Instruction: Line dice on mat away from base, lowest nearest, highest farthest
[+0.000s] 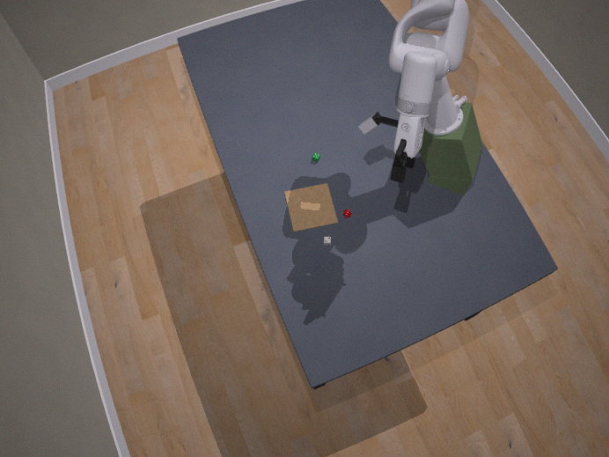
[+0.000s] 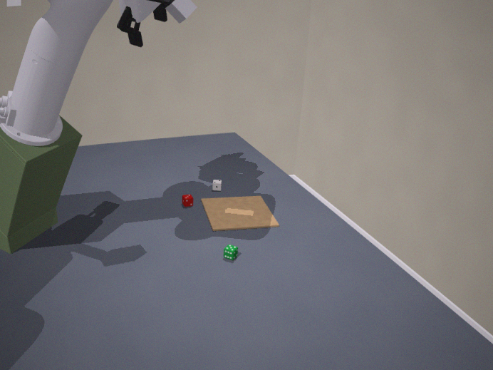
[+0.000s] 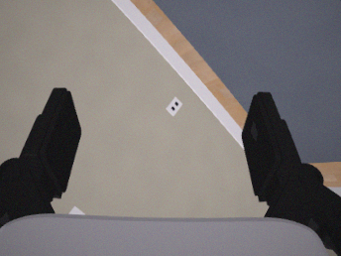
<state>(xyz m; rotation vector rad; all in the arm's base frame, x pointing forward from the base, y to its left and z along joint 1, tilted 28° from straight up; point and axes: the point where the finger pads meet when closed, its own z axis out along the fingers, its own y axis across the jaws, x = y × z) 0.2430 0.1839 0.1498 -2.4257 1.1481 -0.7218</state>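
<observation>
My hand is 1 cm short of the green die, 33 cm to the left of it and 37 cm above it. Also, from my hand: mat (13 cm ahead, 19 cm to the right, 38 cm below); then red die (5 cm ahead, 11 cm to the right, 37 cm below); then white die (16 cm ahead, 7 cm to the right, 37 cm below).
</observation>
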